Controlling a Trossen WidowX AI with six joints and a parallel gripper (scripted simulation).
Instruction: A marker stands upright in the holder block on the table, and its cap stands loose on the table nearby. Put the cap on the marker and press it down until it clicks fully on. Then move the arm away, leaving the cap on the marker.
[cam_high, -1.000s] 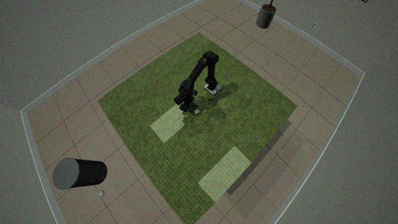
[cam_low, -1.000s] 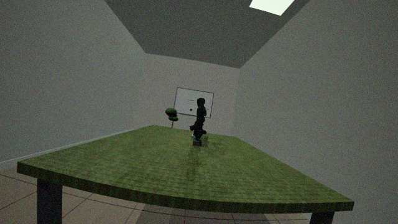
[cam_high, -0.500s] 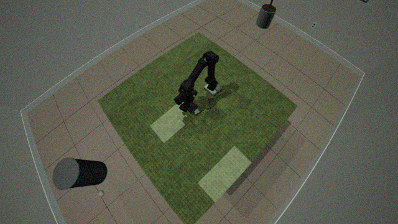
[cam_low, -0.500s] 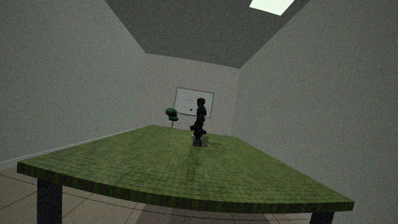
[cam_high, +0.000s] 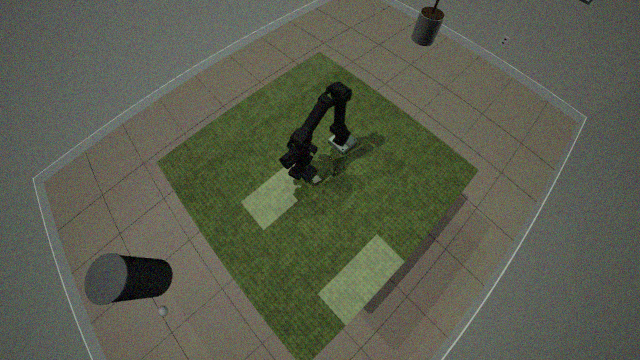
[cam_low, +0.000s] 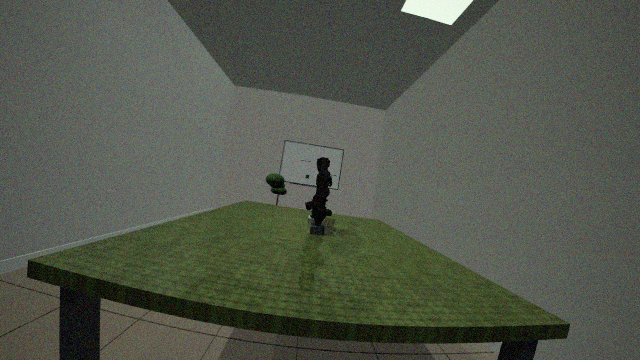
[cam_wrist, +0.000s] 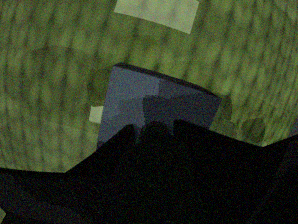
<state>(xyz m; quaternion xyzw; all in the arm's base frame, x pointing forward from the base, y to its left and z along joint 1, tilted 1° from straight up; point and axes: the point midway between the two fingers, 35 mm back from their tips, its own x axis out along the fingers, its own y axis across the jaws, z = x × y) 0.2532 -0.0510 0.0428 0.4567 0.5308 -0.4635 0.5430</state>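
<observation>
Right now my gripper tip is 20 mm above the block. Also, from my gripper tip: green cap (50 mm above).
</observation>
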